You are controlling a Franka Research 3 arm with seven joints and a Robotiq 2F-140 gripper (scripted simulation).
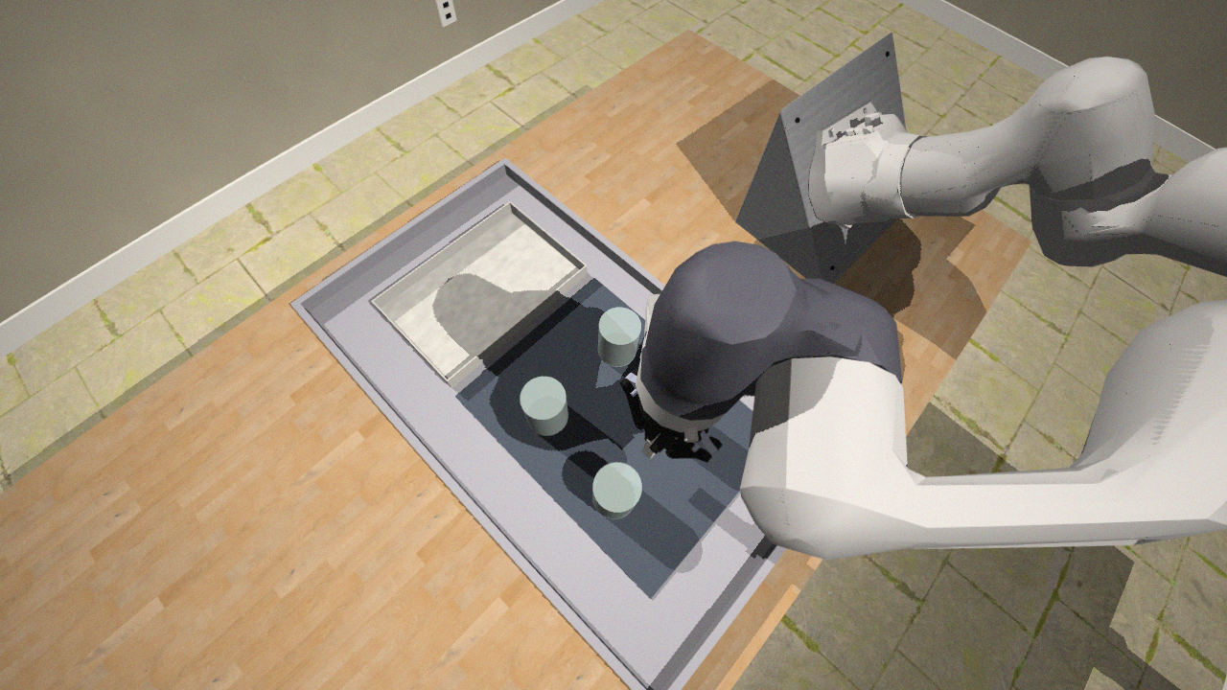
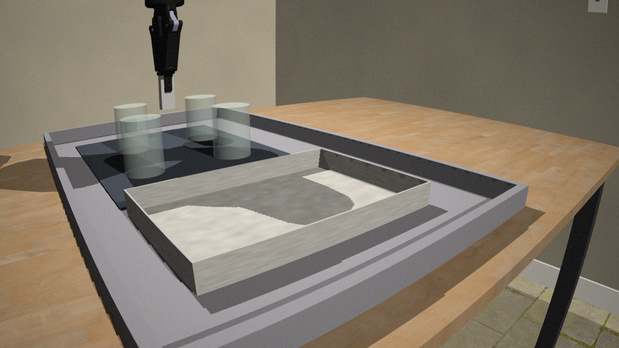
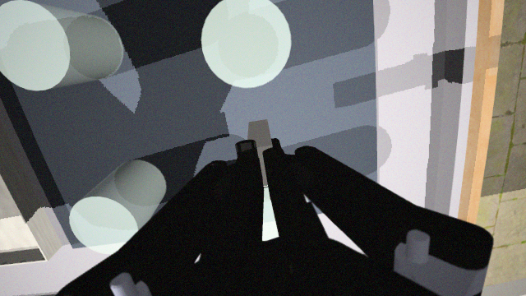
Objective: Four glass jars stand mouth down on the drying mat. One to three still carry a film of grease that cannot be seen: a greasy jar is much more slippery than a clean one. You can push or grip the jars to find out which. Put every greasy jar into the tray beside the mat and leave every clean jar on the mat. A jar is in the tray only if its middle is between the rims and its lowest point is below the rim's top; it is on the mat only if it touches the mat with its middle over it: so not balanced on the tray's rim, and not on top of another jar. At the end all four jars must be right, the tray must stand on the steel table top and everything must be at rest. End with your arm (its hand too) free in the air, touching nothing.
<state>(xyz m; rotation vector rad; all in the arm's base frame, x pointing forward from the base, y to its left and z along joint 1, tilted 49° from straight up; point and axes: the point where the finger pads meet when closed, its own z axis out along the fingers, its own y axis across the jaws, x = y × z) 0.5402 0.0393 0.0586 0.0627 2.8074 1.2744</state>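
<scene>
Right now my hand is 10 mm past the steel table top, 180 mm to the left of it and 110 mm above it. The rest, counted from my hand: dark drying mat (20 mm behind, 70 mm to the right, 100 mm below); then tray (20 mm behind, 390 mm to the right, 100 mm below).
</scene>
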